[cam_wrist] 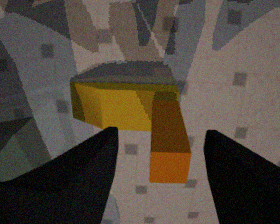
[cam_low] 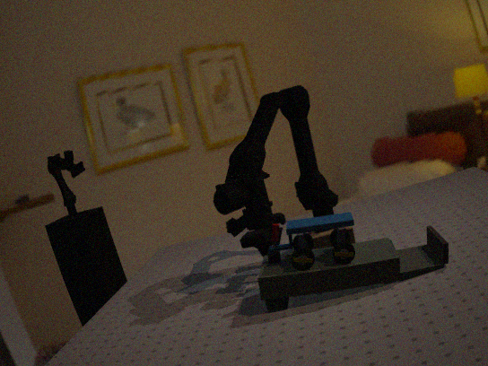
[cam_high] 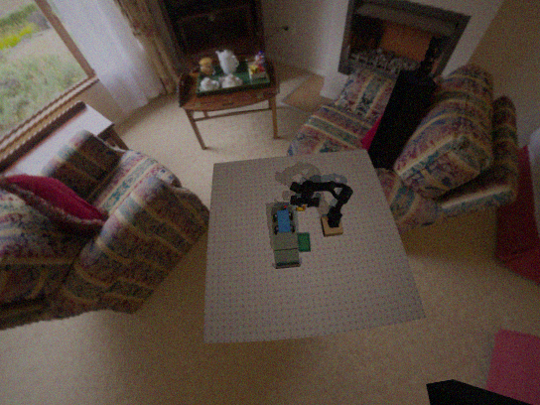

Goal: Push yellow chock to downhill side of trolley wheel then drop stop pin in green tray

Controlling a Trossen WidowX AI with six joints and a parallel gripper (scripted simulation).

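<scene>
The yellow chock lies 2 cm ahead of my gripper tip and 2 cm below it. The rest, counted from my gripper tip: blue-topped trolley (15 cm ahead, 14 cm to the left, 7 cm above); red-headed stop pin (13 cm ahead, 4 cm to the left, 8 cm above); dark end wall (13 cm ahead, 40 cm to the left, 1 cm below).
</scene>
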